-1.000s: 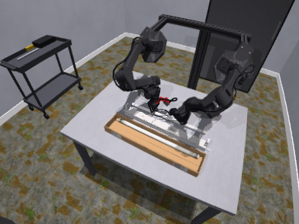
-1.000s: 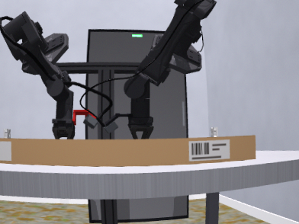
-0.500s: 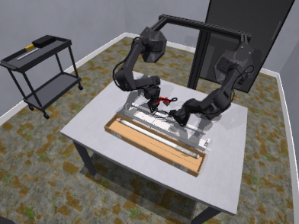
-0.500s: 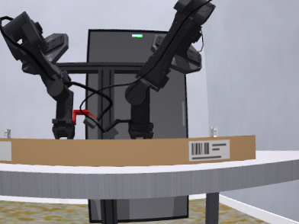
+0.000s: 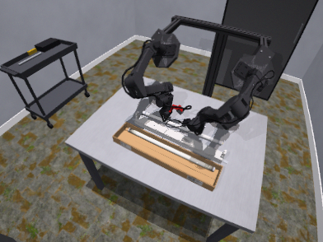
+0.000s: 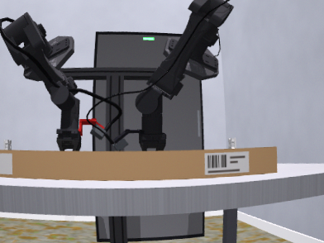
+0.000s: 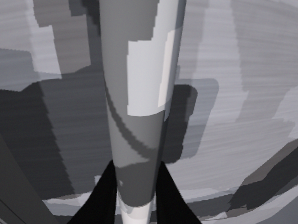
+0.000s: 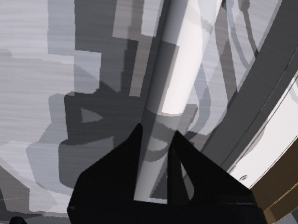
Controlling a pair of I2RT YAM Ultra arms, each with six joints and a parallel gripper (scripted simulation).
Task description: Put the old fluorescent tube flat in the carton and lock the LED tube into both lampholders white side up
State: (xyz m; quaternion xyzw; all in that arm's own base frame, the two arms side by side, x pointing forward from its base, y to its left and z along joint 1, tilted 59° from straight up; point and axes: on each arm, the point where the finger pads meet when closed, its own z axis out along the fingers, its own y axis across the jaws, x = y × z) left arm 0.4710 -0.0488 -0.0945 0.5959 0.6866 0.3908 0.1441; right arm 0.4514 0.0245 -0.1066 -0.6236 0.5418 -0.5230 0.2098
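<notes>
Right now my right hand is 12 cm to the right of the LED tube and 1 cm above it. Round my right hand: light fixture 10 cm ahead, 14 cm to the left, 3 cm above; then carton 25 cm ahead, 13 cm to the left, 1 cm above; then old fluorescent tube 20 cm ahead, 13 cm to the left.
The LED tube is 120 mm to the right of my left hand and 10 mm below it. The rest, counted from my left hand: light fixture 100 mm ahead, 100 mm to the right, 30 mm above; carton 250 mm ahead, 110 mm to the right, 10 mm above; old fluorescent tube 200 mm ahead, 110 mm to the right.
</notes>
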